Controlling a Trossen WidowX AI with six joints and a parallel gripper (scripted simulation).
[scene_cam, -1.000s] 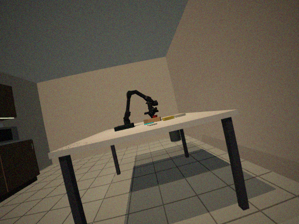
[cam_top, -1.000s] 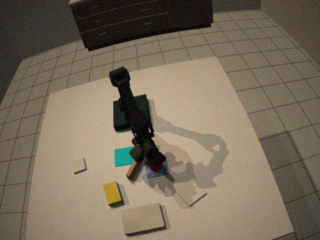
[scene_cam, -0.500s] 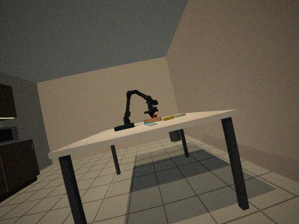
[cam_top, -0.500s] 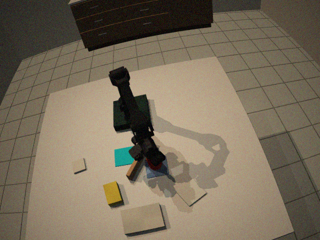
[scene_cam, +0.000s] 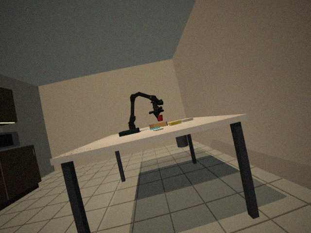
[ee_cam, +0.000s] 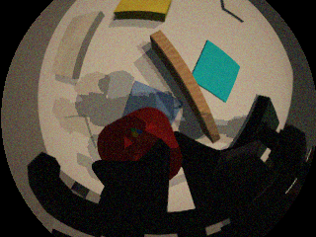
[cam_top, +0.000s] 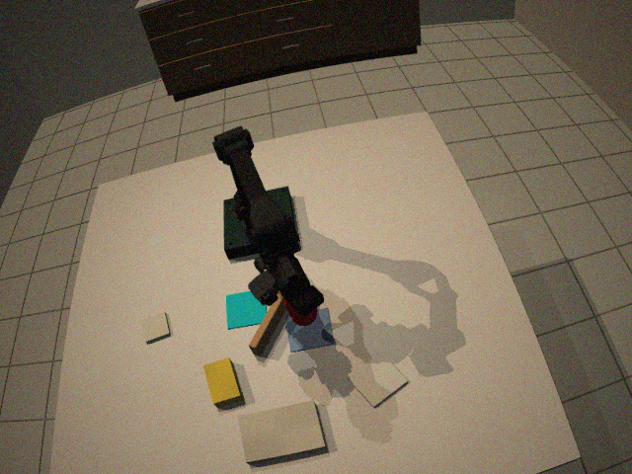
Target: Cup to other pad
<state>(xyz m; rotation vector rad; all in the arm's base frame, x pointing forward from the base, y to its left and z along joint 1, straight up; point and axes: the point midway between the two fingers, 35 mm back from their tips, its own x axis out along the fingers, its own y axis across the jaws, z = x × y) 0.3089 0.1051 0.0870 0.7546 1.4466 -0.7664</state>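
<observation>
My gripper tip is 2 cm past the wooden bar, 6 cm to the left of it and 8 cm above it. Round my gripper tip: blue pad 3 cm ahead, 2 cm to the left, 11 cm below; yellow block 16 cm ahead, 20 cm to the right, 8 cm below; red cup 3 cm ahead, 2 cm to the left.
</observation>
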